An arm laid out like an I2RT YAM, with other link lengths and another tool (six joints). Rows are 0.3 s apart.
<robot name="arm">
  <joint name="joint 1" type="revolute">
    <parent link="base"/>
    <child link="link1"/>
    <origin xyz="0 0 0.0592" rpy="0 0 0"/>
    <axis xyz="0 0 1"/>
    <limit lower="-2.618" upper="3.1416"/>
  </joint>
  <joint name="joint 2" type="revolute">
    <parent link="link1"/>
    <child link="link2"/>
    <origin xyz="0.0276 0.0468 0.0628" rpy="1.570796 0 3.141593"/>
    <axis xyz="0 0 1"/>
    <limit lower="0" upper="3.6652"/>
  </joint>
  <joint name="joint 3" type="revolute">
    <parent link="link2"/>
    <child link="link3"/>
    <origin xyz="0.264 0 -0.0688" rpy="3.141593 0 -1.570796"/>
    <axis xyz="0 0 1"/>
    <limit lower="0" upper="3.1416"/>
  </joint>
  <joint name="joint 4" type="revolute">
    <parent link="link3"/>
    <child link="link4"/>
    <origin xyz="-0.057 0.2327 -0.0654" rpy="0 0 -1.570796"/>
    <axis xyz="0 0 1"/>
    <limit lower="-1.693" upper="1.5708"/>
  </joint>
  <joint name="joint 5" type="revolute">
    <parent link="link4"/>
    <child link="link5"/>
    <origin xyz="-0.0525 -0.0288 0.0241" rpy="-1.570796 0 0"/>
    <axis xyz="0 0 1"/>
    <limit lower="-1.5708" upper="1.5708"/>
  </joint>
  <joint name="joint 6" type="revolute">
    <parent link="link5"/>
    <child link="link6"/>
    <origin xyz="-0.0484 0 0.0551" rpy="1.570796 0 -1.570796"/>
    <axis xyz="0 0 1"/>
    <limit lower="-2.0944" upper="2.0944"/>
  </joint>
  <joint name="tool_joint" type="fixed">
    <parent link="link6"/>
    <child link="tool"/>
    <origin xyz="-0.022 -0.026 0.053" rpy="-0.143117 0 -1.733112"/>
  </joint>
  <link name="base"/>
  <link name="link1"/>
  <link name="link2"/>
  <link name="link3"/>
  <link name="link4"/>
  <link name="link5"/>
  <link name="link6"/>
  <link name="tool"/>
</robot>
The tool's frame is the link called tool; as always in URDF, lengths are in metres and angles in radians.
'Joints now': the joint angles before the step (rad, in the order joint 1, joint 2, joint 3, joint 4, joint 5, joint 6). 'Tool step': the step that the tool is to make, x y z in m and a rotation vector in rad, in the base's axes. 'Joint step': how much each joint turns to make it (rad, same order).
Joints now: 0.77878, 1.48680, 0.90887, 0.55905, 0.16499, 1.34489
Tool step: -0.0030, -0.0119, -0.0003, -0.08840, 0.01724, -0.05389
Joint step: -0.00839, -0.04373, -0.00211, -0.10648, 0.04807, -0.04959
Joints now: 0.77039, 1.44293, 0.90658, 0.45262, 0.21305, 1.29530
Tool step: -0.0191, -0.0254, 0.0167, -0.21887, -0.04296, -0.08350
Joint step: -0.00111, -0.13507, -0.00182, -0.20726, 0.10456, -0.18196
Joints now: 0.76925, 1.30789, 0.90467, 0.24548, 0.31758, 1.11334
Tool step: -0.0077, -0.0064, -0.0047, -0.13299, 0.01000, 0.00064
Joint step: -0.00216, -0.03927, -0.00893, -0.10050, 0.01425, -0.09238
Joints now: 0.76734, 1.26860, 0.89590, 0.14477, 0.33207, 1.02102
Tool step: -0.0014, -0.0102, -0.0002, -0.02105, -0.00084, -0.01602
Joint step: -0.02222, -0.03206, -0.01743, -0.02267, -0.00238, -0.01786
